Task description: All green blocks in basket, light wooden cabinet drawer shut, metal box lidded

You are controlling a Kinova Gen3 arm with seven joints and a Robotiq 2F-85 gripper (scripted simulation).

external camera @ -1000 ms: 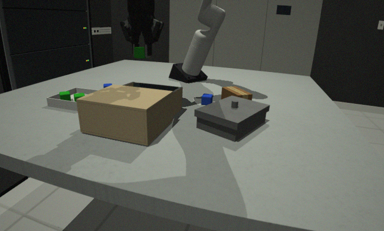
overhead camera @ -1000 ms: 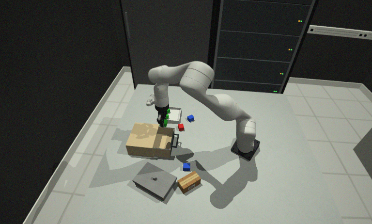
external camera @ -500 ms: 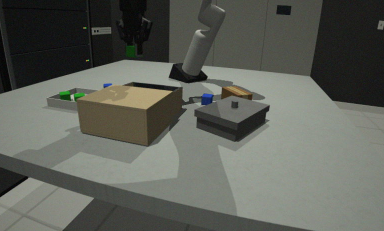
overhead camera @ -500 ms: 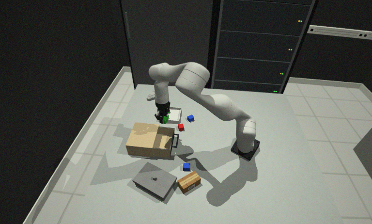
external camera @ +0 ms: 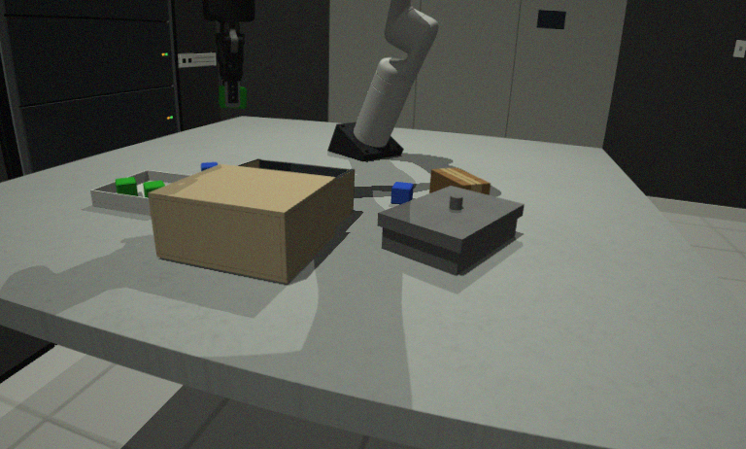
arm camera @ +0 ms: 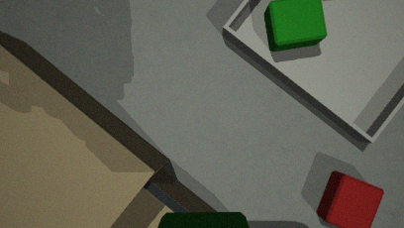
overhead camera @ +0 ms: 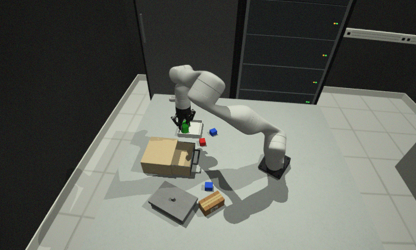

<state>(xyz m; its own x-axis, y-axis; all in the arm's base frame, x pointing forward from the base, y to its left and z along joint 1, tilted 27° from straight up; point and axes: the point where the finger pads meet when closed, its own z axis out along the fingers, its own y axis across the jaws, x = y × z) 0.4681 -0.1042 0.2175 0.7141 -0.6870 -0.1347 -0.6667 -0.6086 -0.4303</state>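
Right now the basket is 180 mm to the right of my hand, 180 mm below it and 30 mm ahead of it. The rest, counted from my hand: light wooden cabinet: 150 mm below, 100 mm to the left, 50 mm ahead; then cabinet drawer: 150 mm below, 100 mm to the left, 10 mm behind; then red block: 180 mm below, 80 mm to the right, 80 mm behind.
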